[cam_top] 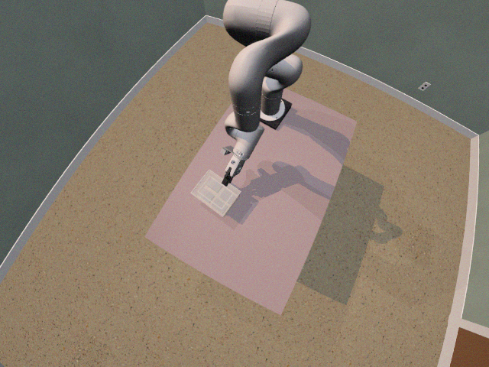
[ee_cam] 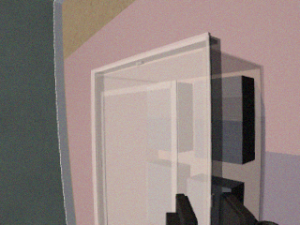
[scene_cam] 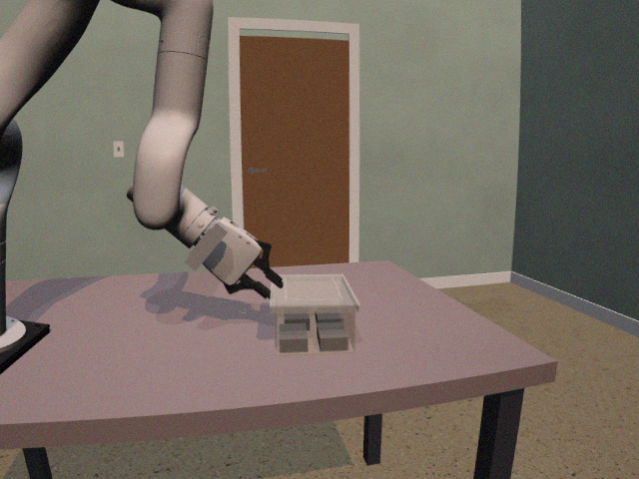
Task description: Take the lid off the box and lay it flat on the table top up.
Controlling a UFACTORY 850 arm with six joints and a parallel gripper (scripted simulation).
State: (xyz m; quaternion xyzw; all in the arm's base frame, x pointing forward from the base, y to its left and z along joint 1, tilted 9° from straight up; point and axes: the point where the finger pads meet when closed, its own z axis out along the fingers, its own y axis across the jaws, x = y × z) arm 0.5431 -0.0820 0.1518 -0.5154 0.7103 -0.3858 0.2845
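My gripper is now 7 cm short of the see-through lid, 4 cm to the left of it and 1 cm above it. From my hand the other things lie so: clear plastic box: 7 cm ahead, 6 cm below, 4 cm to the right.
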